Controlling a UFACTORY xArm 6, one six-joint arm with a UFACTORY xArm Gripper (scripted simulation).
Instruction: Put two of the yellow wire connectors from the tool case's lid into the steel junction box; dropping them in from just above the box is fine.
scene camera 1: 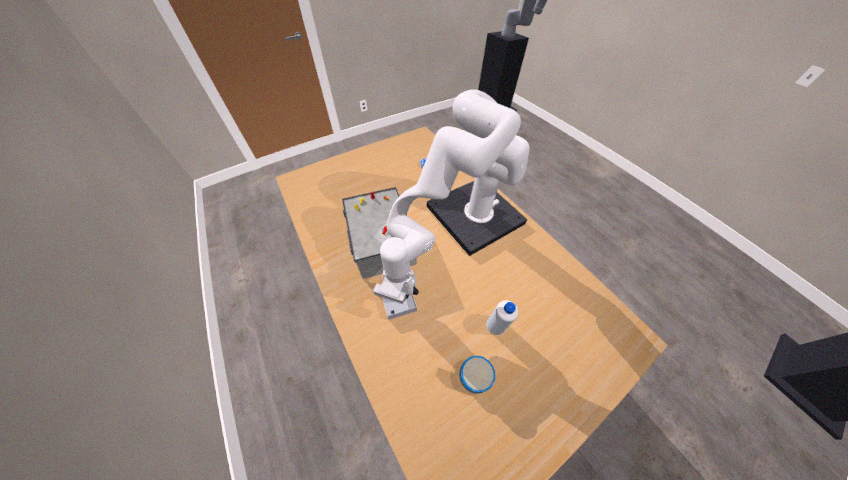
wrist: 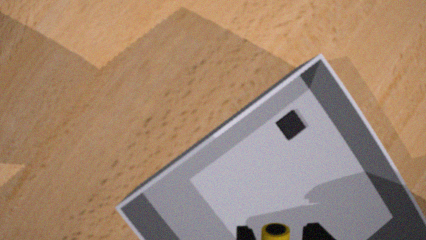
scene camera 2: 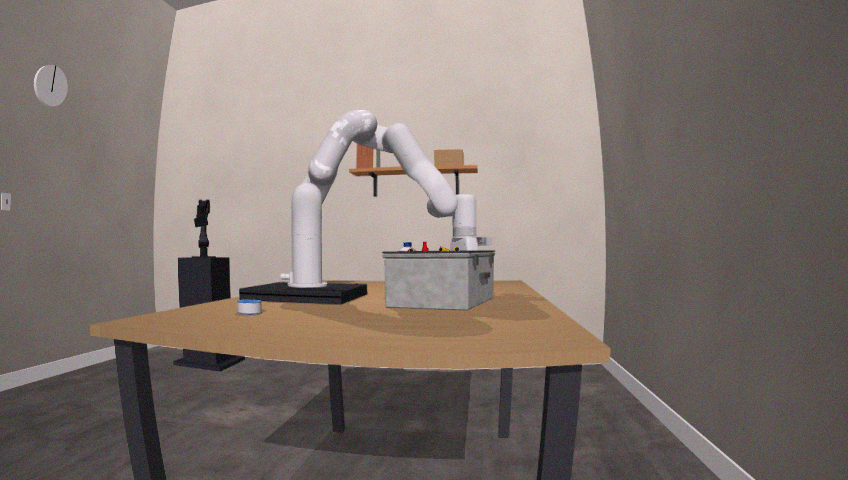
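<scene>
Scene camera 2 shows me a grey tool case [scene camera 2: 440, 280]. I see the grey tool case in scene camera 1 too [scene camera 1: 365, 227]. As for the wrist view, the grey tool case is out of frame there.
</scene>
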